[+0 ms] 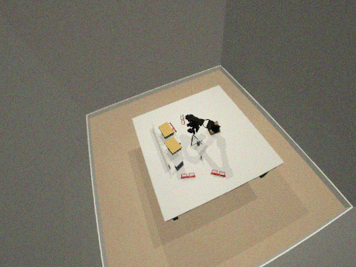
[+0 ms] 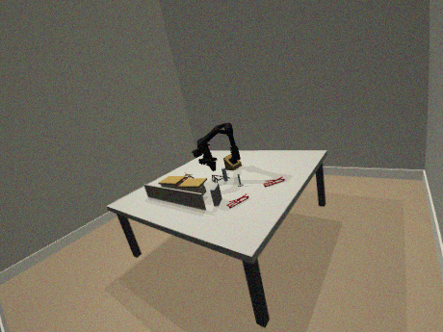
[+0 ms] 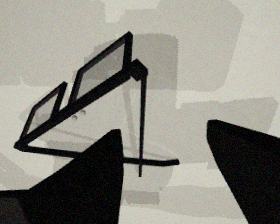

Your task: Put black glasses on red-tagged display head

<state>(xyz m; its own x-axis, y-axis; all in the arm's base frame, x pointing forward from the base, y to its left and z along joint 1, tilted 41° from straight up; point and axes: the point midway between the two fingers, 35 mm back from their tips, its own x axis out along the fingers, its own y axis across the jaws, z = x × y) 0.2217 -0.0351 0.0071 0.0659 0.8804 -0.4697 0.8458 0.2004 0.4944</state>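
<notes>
The upright post lies 4 cm ahead of my gripper tip, 28 cm to the left of it and 4 cm below it. Also, from my gripper tip: grey block: 28 cm ahead, 29 cm to the left, 1 cm below; then pale blue piece: 1 cm ahead, 11 cm to the left, 1 cm below; then long base: 41 cm ahead, 3 cm to the right, 1 cm below.
</notes>
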